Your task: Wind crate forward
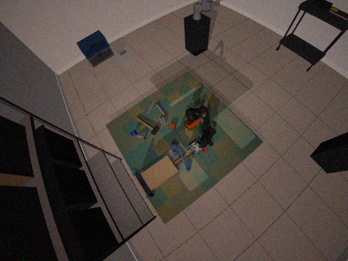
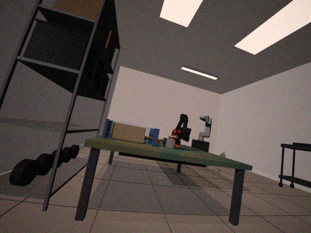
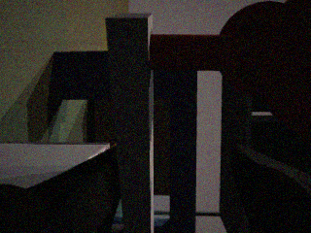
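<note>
Now: gripper tip 1 cm to the right of the red-knobbed crank handle, 1 cm past it and 1 cm above it. From my gripper tip the other things lie so: red knob 4 cm to the left, 3 cm behind, 2 cm above; winch 10 cm below, 6 cm to the right; grey block 53 cm to the right, 12 cm below, 9 cm ahead.
</note>
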